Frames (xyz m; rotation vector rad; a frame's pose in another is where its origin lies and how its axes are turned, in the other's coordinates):
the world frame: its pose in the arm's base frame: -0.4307 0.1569 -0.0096 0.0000 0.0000 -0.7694
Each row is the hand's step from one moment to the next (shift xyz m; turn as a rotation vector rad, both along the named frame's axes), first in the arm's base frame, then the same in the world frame.
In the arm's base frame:
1: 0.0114 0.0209 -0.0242 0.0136 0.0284 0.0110
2: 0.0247 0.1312 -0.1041 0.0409 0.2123 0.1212
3: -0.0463 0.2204 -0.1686 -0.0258 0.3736 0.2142
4: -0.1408 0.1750 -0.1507 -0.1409 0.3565 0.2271
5: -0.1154 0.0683 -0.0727 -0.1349 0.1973 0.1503
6: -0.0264 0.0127 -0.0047 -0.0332 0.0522 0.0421
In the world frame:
1: -0.0064 0.0229 -0.0242 -0.0100 0.0299 0.0110
2: -0.0735 0.1114 -0.1041 -0.1183 0.1810 0.1212
3: -0.1866 0.1261 -0.1686 -0.2784 0.2504 0.2142
4: -0.2229 0.0278 -0.1507 -0.3492 0.1581 0.2271
5: -0.1304 -0.0312 -0.0727 -0.2342 0.0479 0.1503
6: -0.0278 -0.0092 -0.0047 -0.0602 0.0144 0.0421

